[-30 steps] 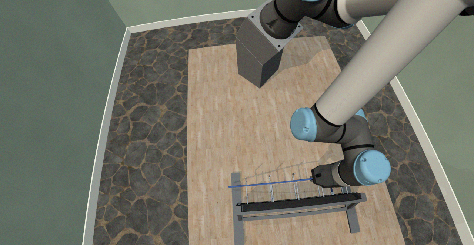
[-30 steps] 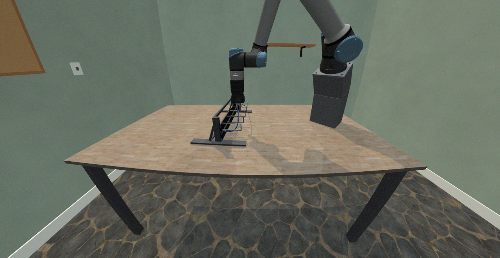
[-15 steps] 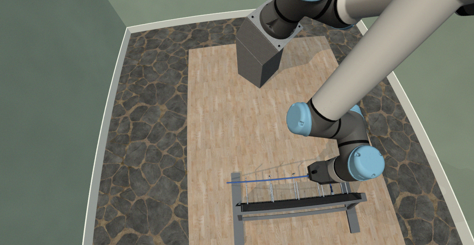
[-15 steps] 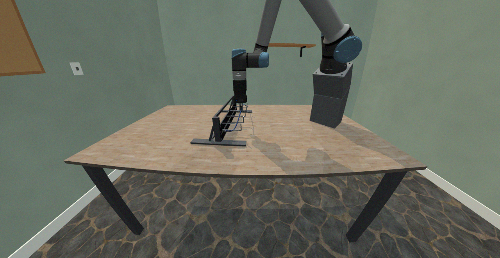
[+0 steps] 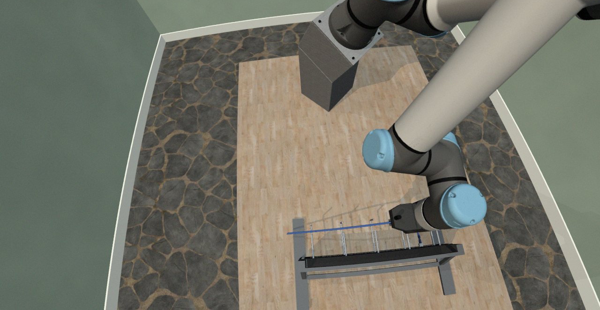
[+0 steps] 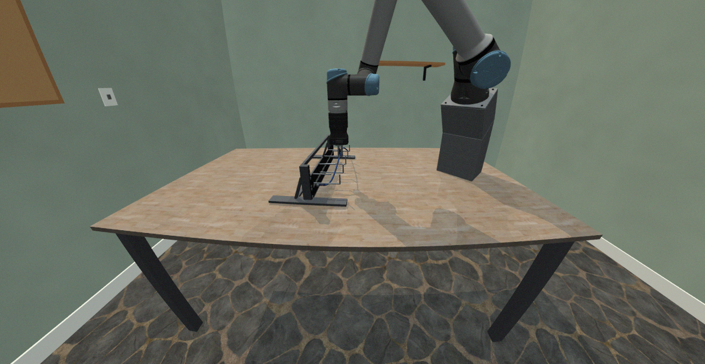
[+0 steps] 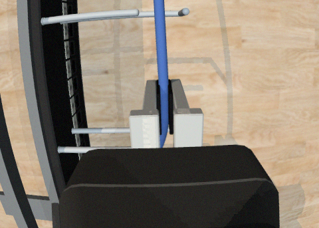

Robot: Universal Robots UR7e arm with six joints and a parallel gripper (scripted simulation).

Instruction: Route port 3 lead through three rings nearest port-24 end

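Right now my hand is 10 cm short of the black patch panel rack, 6 cm above it and 5 cm to the left of it.
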